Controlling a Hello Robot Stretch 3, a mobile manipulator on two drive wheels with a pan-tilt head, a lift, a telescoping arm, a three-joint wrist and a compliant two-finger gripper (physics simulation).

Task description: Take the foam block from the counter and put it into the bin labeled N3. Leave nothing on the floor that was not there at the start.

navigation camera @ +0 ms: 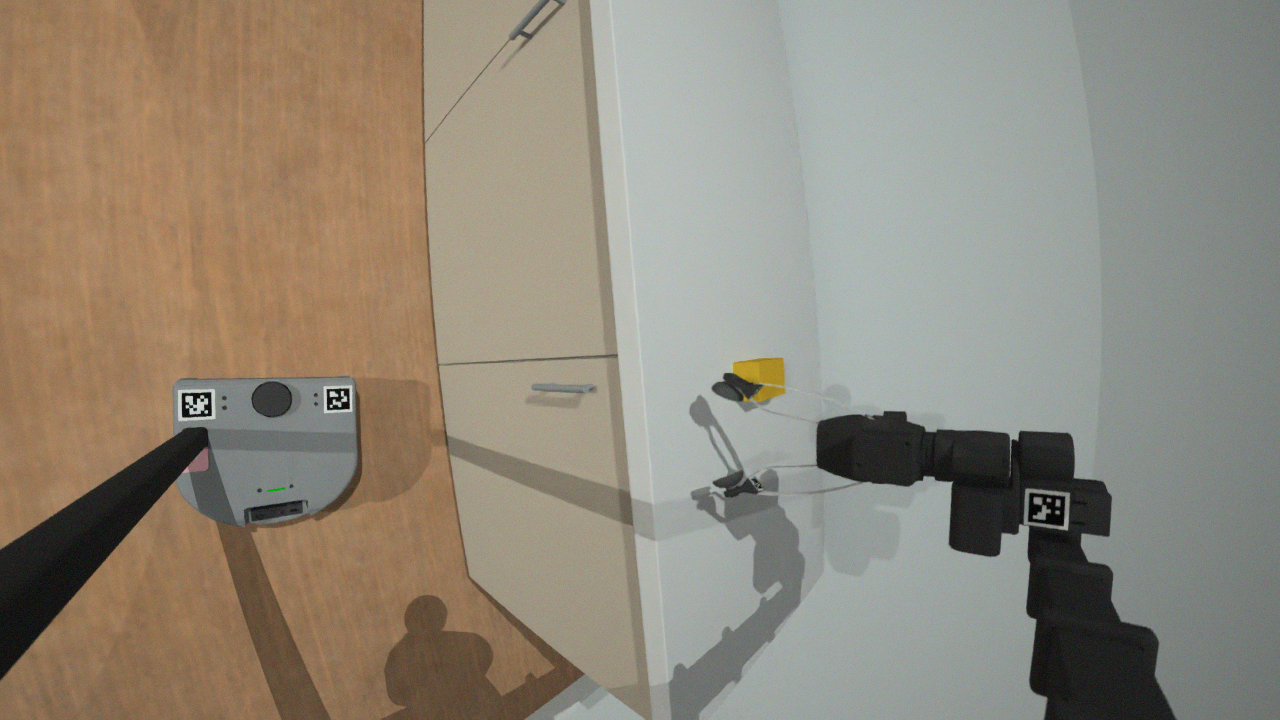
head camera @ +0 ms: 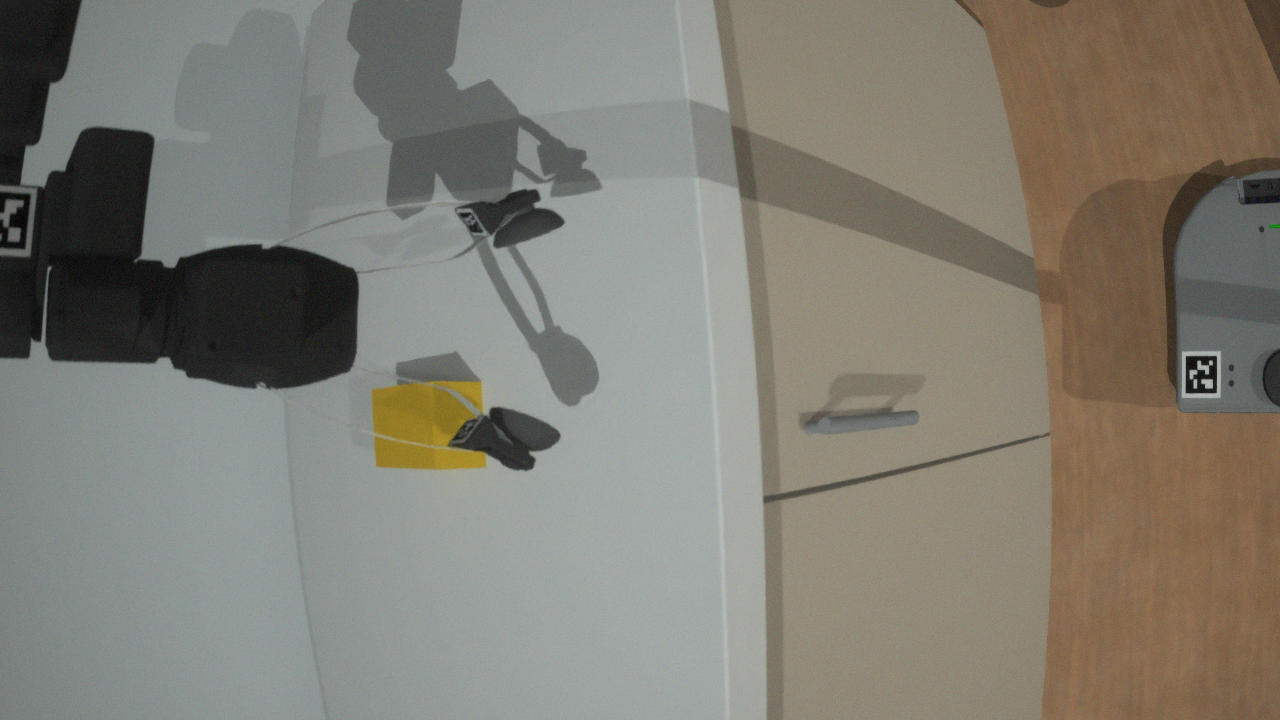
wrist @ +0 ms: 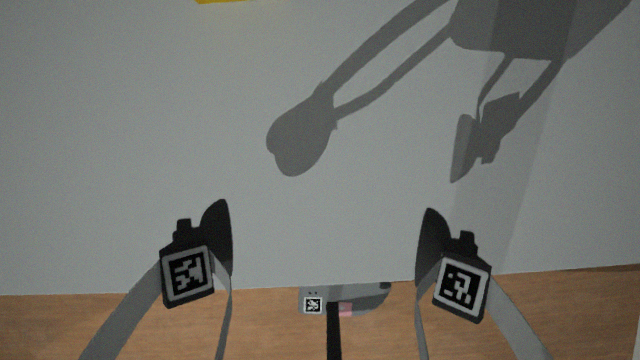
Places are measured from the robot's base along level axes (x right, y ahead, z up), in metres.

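Where they show: gripper, fingertip midpoint: (navigation camera: 714, 433) (head camera: 551, 329) (wrist: 324, 230); robot's base at its link origin: (navigation camera: 272, 397).
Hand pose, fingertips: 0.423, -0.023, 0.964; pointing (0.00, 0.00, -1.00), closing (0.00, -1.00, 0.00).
Observation:
Each offset is from my fingertips to the top centre of the thing, as dx, dy, dz. "spot": to the spot under its first point. Level surfaces: height alone.
The yellow foam block @(+0.182, +0.063, -0.009) (head camera: 402, 425) (navigation camera: 765, 376) (wrist: 220, 1) sits on the pale counter @(dz -0.054) (head camera: 537, 608) (navigation camera: 707, 223) (wrist: 125, 150). In the wrist view a sliver of it shows at the top edge. My gripper (head camera: 529, 329) (navigation camera: 735, 436) (wrist: 324, 230) is open and empty, its fingers wide apart above the counter. In the head view one fingertip overlaps the block's right part, and the other is well above it in the picture. The block is not between the fingertips. The bin labeled N3 does not show in these views.
Beige cabinet fronts (head camera: 877, 268) (navigation camera: 519, 223) with bar handles @(spot: -0.080, +0.054, -0.198) (head camera: 863, 421) (navigation camera: 562, 387) lie below the counter edge. My grey base (head camera: 1226, 313) (navigation camera: 268, 447) (wrist: 320, 295) stands on the wooden floor @(dz -0.964) (head camera: 1163, 555) (navigation camera: 223, 179) (wrist: 250, 325). A pale wall (navigation camera: 948, 223) rises behind the counter.

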